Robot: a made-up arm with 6 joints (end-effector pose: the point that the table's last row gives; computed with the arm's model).
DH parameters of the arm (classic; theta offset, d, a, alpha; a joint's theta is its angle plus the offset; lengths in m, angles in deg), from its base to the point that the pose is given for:
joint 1: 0 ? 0 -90
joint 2: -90 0 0.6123 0
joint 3: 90 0.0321 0 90
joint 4: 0 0.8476 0 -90
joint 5: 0 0 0 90
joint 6: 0 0.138 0 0
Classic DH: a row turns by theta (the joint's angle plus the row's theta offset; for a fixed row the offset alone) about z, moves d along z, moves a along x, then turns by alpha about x.
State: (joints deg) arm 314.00 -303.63 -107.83 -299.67 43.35 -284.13
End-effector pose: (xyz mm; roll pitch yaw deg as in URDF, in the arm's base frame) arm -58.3 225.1 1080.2 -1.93 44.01 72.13
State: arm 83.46 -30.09 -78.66 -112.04 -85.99 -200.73
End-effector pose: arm -288.0 -1109.8 416.9 -64.58 -39.33 78.10
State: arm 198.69 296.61 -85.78 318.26 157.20 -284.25
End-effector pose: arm 899.6 308.0 -210.1 6.26 -19.02 -48.94
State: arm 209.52 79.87 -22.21 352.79 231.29 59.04
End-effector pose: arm -1012.0 -625.5 719.0 -69.66 -23.17 -74.71
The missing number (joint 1, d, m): 0.1138
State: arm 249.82 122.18 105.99 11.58 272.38 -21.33
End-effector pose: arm 13.6 24.3 -882.1 -153.91 32.55 94.25
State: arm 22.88 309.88 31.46 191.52 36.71 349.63
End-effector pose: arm -792.0 -317.3 1388.4 -8.38 54.67 -158.99
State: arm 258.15 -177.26 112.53 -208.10 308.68 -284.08
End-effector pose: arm 152.9 819.3 -13.2 3.65 26.96 139.74
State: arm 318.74 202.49 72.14 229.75 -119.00 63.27
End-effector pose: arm -674.4 756.9 -311.2 0.03 -58.39 -169.68
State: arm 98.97 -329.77 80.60 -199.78 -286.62 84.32
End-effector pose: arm -260.1 1155.2 443.7 -36.98 -21.92 11.48
